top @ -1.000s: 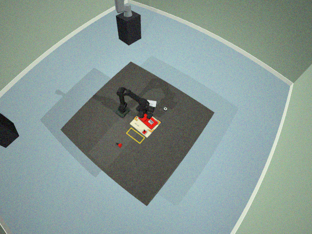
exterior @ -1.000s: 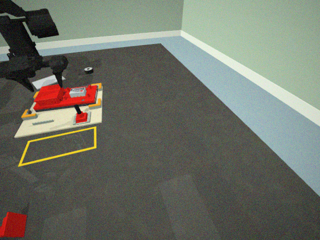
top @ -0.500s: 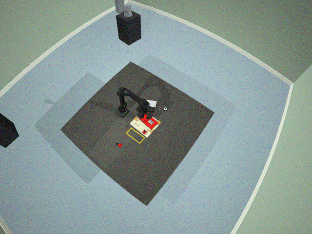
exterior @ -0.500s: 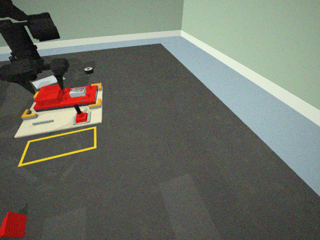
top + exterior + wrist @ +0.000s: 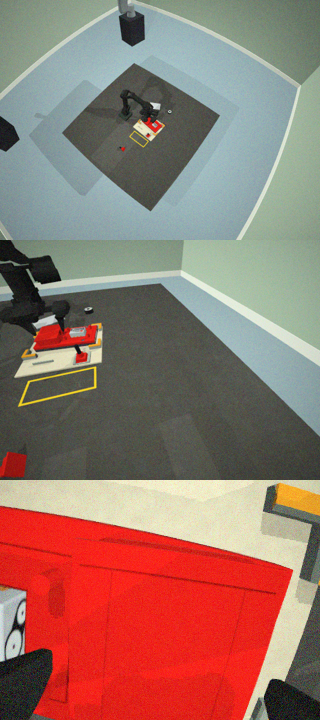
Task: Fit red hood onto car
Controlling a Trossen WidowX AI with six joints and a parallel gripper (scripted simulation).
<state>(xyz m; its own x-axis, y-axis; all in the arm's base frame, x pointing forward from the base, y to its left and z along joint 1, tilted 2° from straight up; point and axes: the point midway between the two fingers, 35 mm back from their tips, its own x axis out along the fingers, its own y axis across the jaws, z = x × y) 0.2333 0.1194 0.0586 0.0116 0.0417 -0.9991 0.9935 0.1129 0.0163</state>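
The red hood lies right at my gripper tip. Round my gripper tip: cream jig plate (6 cm ahead, 2 cm to the right, 3 cm below); stand (12 cm ahead, 12 cm to the right, 1 cm below); grey engine block (9 cm ahead, 1 cm to the left, 2 cm below).
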